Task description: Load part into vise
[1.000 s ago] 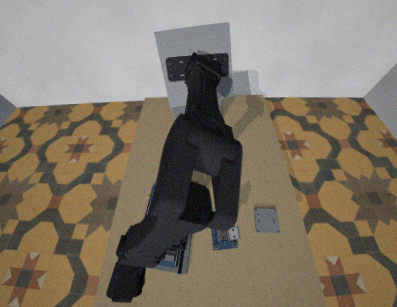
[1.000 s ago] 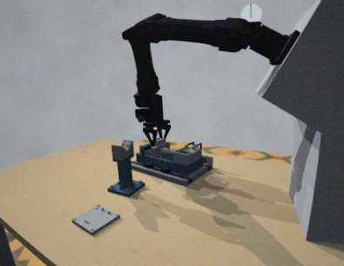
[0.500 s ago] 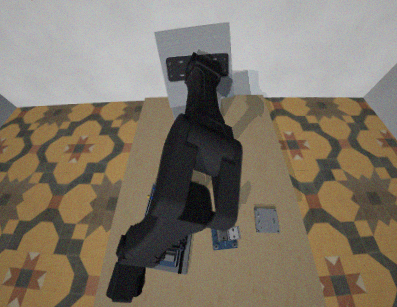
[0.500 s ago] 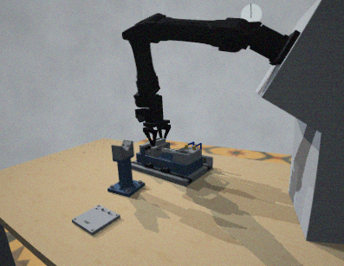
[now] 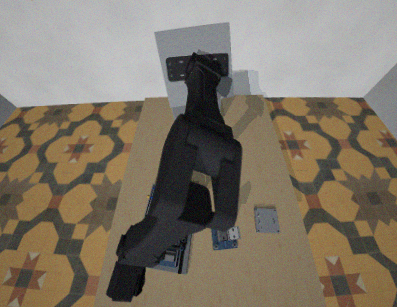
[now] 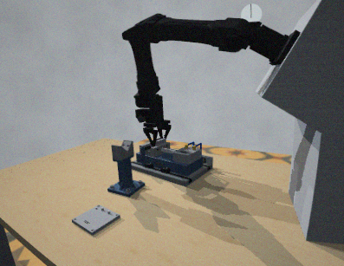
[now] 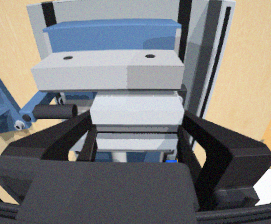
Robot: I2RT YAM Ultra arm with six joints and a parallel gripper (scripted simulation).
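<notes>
Right now my hand is 10 mm below the part. From my hand the other things lie so: fixed jaw (40 mm ahead, 10 mm to the left, 20 mm below); moving jaw (20 mm behind, 30 mm to the left, 20 mm below); work stop (20 mm ahead, 60 mm to the left, 10 mm below).
</notes>
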